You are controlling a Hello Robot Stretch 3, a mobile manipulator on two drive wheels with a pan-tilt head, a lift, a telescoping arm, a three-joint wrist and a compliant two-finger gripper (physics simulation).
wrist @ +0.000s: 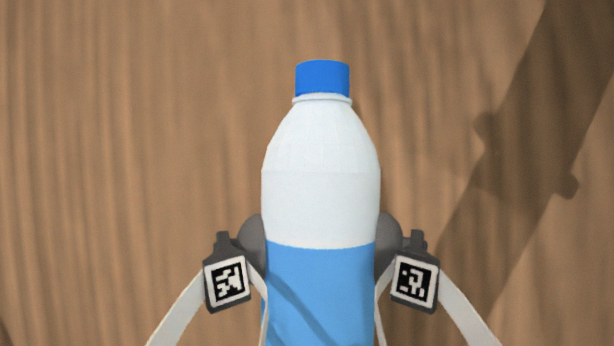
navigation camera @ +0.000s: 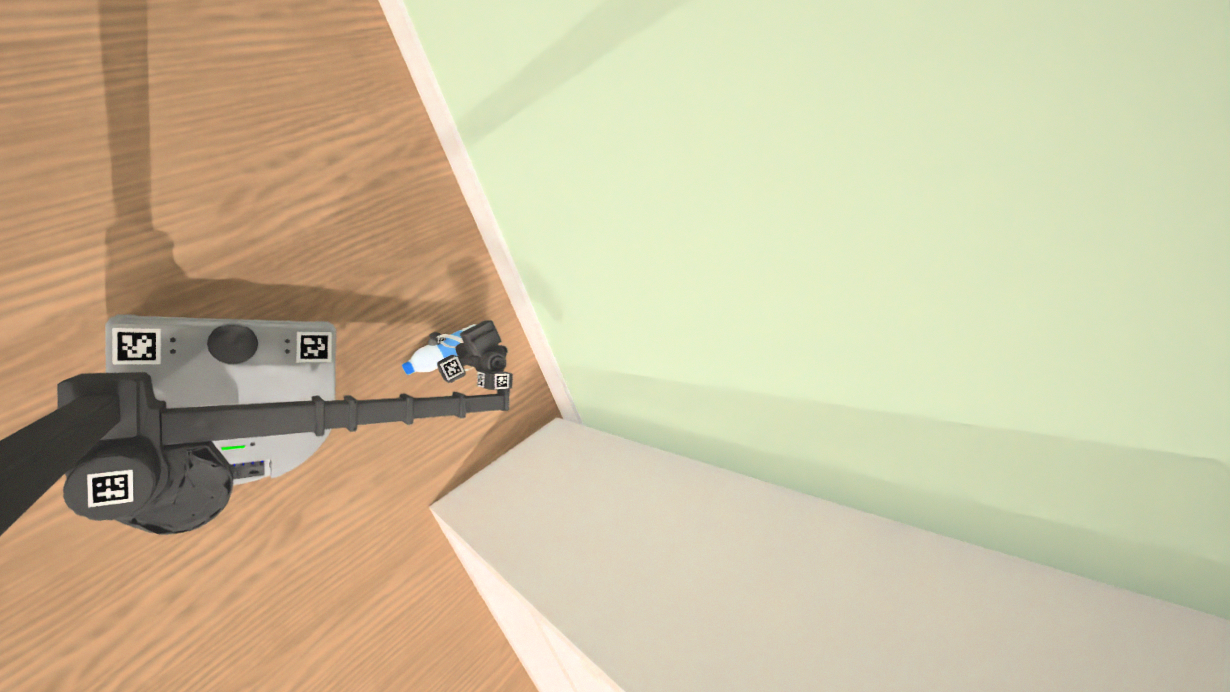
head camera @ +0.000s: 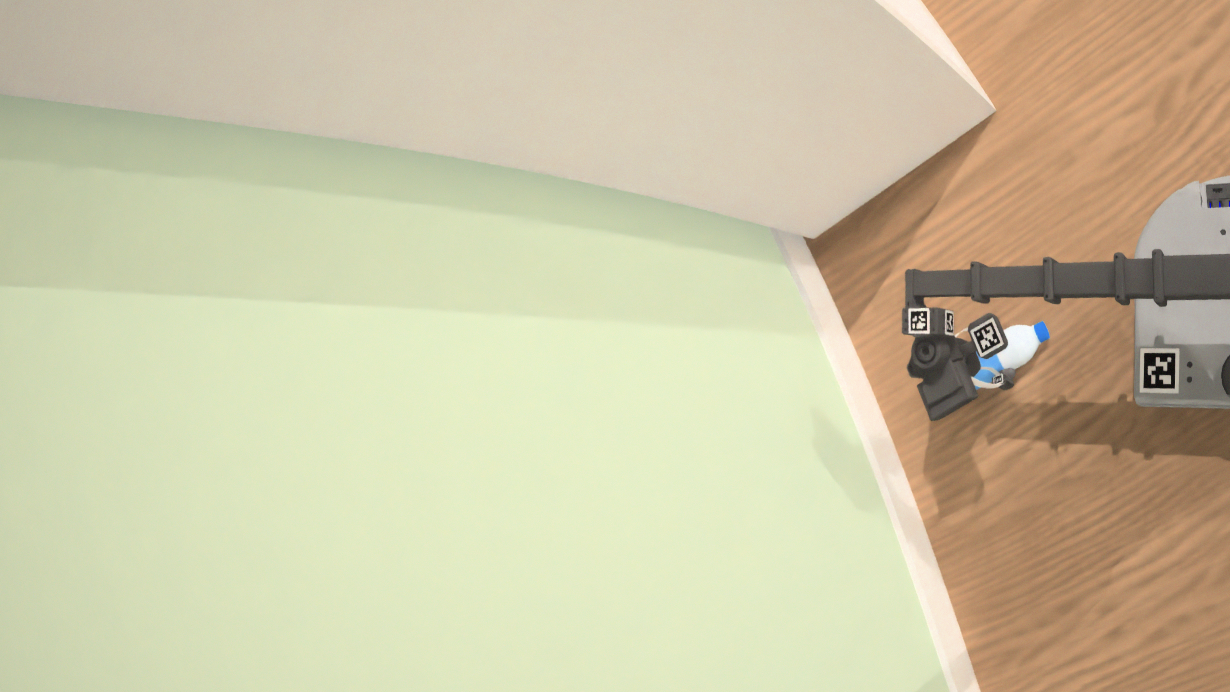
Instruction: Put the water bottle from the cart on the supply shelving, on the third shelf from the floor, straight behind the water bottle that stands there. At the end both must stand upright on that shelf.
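Where they show: gripper, fingertip midpoint: [wrist: 319, 237] [navigation camera: 438, 352] [head camera: 1000, 356]; robot's base, link origin: [navigation camera: 233, 341].
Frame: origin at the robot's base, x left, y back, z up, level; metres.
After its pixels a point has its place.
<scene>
A water bottle [head camera: 1020, 346] {x -0.383, y 0.037, z 0.061 m} [navigation camera: 424, 359] {x -0.382, y 0.037, z 0.061 m} [wrist: 320, 200] {x -0.406, y 0.035, z 0.065 m} with a blue cap, white upper body and blue label lies on its side, seemingly on the wooden floor. My gripper [head camera: 999, 357] {x -0.432, y 0.022, z 0.018 m} [navigation camera: 443, 352] {x -0.432, y 0.022, z 0.018 m} [wrist: 319, 237] {x -0.432, y 0.022, z 0.018 m} is shut on it: in the wrist view both finger pads press against its sides near the top edge of the label, and the cap points away from the gripper. The bottle's lower end is hidden by the gripper in the head and navigation views and cut off in the wrist view. The supply shelving, the cart and the other water bottle do not show.
A pale green surface [head camera: 430, 473] {x -0.677, y -0.105, z 0.890 m} [navigation camera: 817, 215] {x -0.611, y -0.224, z 0.942 m} with a whitish edge strip [head camera: 877, 430] {x -0.661, y -0.106, z 0.043 m} [navigation camera: 481, 197] {x -0.507, y -0.389, z 0.088 m} lies just beyond the gripper. A large beige block [head camera: 602, 103] {x -0.701, y 0.300, z 0.662 m} [navigation camera: 731, 559] {x -0.654, y 0.324, z 0.805 m} has its corner near the arm's end. My base [head camera: 1156, 314] {x -0.135, y 0.078, z 0.160 m} [navigation camera: 283, 374] {x -0.079, y 0.055, z 0.160 m} stands on the cap's side of the bottle.
</scene>
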